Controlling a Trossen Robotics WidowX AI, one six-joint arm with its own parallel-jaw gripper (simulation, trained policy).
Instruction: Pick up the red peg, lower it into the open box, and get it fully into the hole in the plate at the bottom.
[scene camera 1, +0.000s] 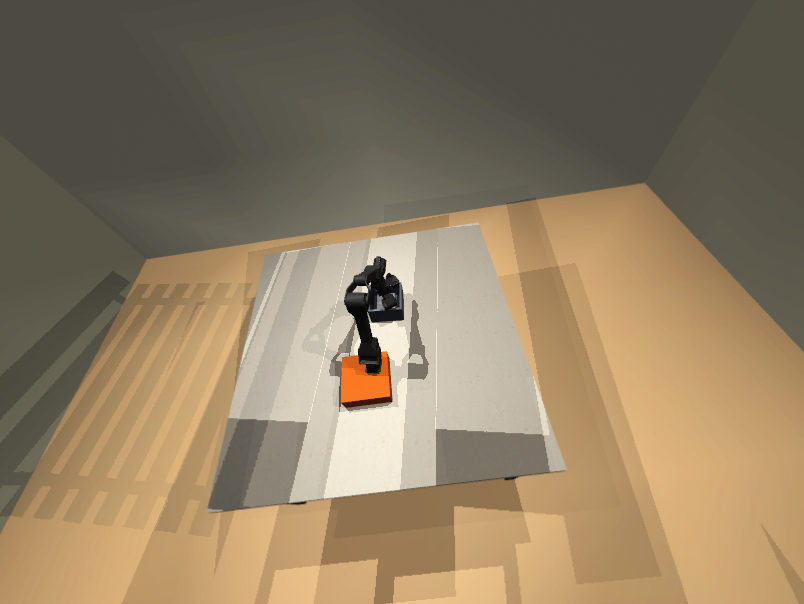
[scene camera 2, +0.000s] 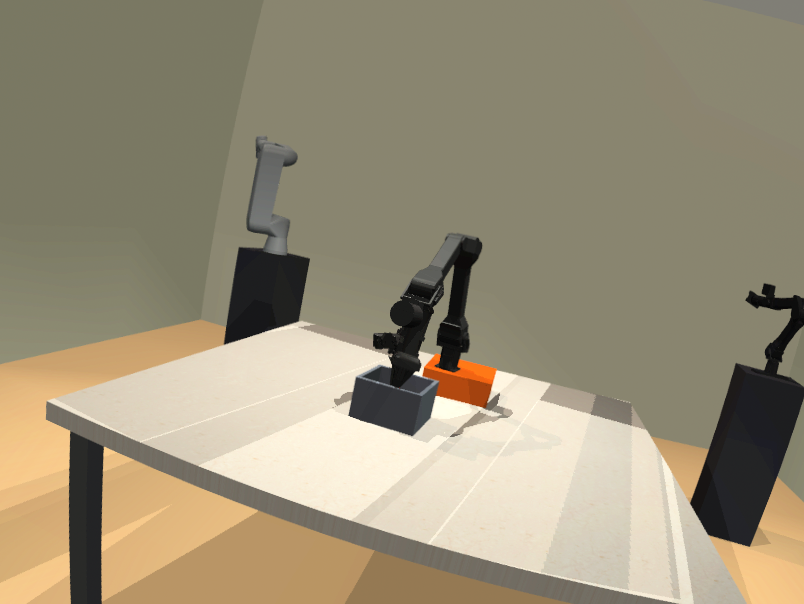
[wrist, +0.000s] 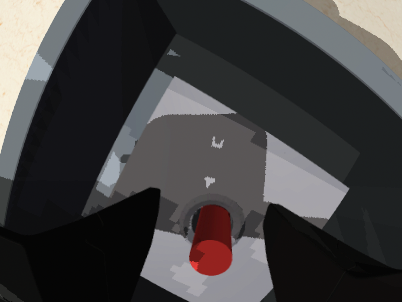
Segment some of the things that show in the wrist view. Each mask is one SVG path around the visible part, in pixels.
My gripper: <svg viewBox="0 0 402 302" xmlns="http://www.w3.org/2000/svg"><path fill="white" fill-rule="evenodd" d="M269 204L262 230L265 236L266 260L277 302L402 302L402 269L387 267L381 261L371 259L358 250L355 251L353 247L326 234L321 228L306 222L296 215L296 212L290 212L281 204ZM161 191L158 188L146 188L130 198L110 204L104 210L97 211L97 214L89 215L87 218L84 216L75 223L71 222L41 234L21 235L0 226L0 302L130 302L148 256L150 244L153 242L154 227L160 212L158 203Z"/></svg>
A box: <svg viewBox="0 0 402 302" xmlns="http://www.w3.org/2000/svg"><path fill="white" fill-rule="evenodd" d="M274 289L272 288L272 291L260 302L277 302ZM130 302L190 302L141 275ZM63 2L29 66L5 132L0 152L1 227L16 234L36 235L71 222L75 223L84 216L87 218L89 215L97 214L97 211L104 210L106 200L112 194L112 188L116 186L117 178L124 170L126 160L132 154L142 130L156 110L166 88L174 76L177 76L238 115L244 116L268 134L276 136L294 148L294 151L300 152L307 160L317 164L323 171L329 172L334 179L337 178L345 184L349 191L338 204L337 210L331 214L322 231L353 247L355 251L358 250L371 259L381 261L387 267L402 269L402 79L349 31L342 29L331 21L331 18L303 0Z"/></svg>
A red peg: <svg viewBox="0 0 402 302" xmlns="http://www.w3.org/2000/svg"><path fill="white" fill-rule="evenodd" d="M206 204L206 206L201 207L200 215L198 215L196 235L194 235L192 250L189 253L189 261L192 267L197 272L202 273L202 275L217 276L224 273L229 268L230 263L232 263L232 234L230 234L230 219L232 218L230 218L230 212L226 208L217 206L217 204Z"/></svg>
